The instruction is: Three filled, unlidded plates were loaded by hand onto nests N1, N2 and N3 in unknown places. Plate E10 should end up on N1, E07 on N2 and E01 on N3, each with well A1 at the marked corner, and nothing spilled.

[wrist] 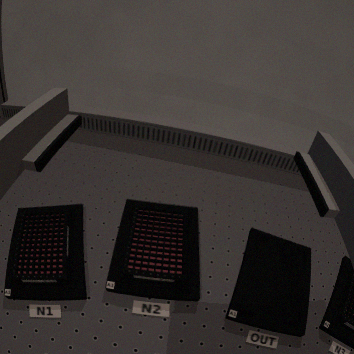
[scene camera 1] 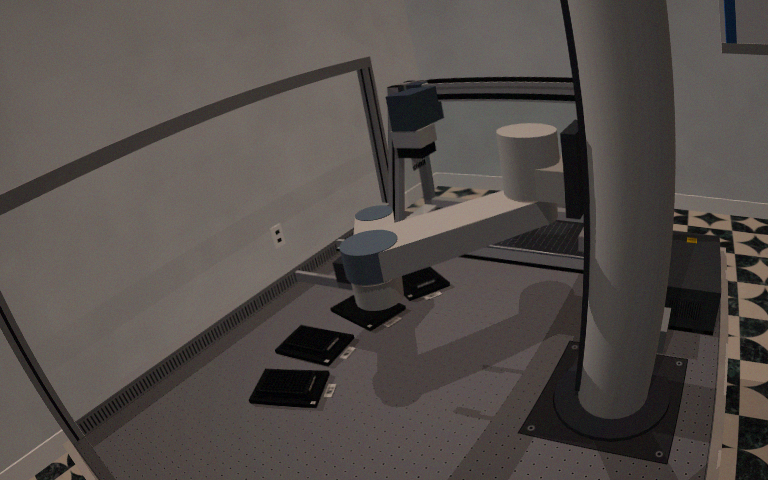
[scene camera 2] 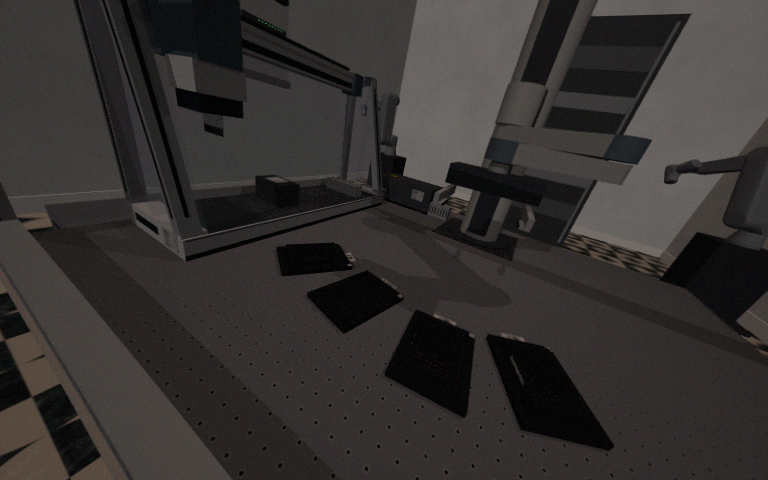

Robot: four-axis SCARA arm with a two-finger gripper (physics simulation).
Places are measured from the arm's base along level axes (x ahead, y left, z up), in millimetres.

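Pixels of known places: gripper, fingertip midpoint: (wrist: 192, 119) (scene camera 1: 318, 259) (scene camera 2: 479, 211); arm's base, link origin: (scene camera 1: 611, 399) (scene camera 2: 476, 237).
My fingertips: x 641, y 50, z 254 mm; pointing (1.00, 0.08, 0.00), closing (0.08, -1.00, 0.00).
Observation:
Ahead of a thing's pixels: the offset from my fingertips to its middle. "pt": to the spot under its first point.
A plate with red wells @(dy +179, dx +16, dz -222 mm) (wrist: 42, 245) (scene camera 1: 286, 381) lies flat on nest N1 @(pt dy +103, dx -25, dz -230 mm) (wrist: 76, 287). A second red-welled plate @(dy +20, dx +77, dz -222 mm) (wrist: 157, 240) (scene camera 1: 314, 339) lies flat on nest N2 @(pt dy -39, dx +19, dz -230 mm) (wrist: 192, 287). The OUT nest @(dy -166, dx +51, dz -233 mm) (wrist: 272, 280) (scene camera 2: 355, 300) bears no plate. Nest N3 @(pt dy -260, dx -24, dz -226 mm) (wrist: 332, 320) is cut off by the wrist view's right edge; a plate @(pt dy -299, dx -14, dz -218 mm) (wrist: 351, 310) partly shows on it. Plate codes are too small to read; white A1 tags mark the nests' lower-left corners in the wrist view. My gripper (wrist: 192, 119) (scene camera 2: 482, 217) is open and empty, raised above the bench; the arm mostly hides it in scene camera 1.
The arm's column (scene camera 1: 628, 226) stands on a dark base plate @(dy -50, dx -641, dz -248 mm) (scene camera 1: 617, 447). A framed gantry machine (scene camera 2: 271, 227) with a hanging head @(dy -566, dx +97, dz +110 mm) (scene camera 2: 209, 84) stands beyond N3. A dark box @(pt dy -581, dx -76, dz -140 mm) (scene camera 2: 277, 190) sits on its deck. A slotted strip @(pt dy +247, dx +363, dz -229 mm) (scene camera 1: 186, 356) runs along the bench's wall side.

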